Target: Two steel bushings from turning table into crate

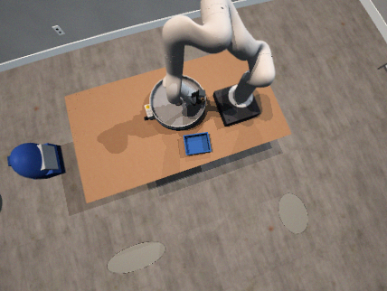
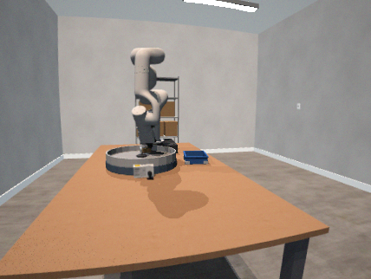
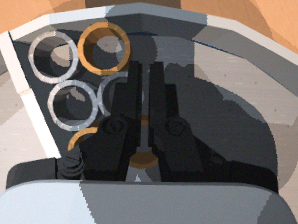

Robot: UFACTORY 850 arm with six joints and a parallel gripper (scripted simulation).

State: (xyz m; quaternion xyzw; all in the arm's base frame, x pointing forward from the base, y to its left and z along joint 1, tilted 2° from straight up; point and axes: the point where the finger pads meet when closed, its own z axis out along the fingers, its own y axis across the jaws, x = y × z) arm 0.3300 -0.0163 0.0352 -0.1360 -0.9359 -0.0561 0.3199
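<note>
My hand is 80 mm short of the blue crate, 300 mm to the right of it and 70 mm above it. Also, from my hand: grey turning table 150 mm ahead, 50 mm to the right, 40 mm below.
</note>
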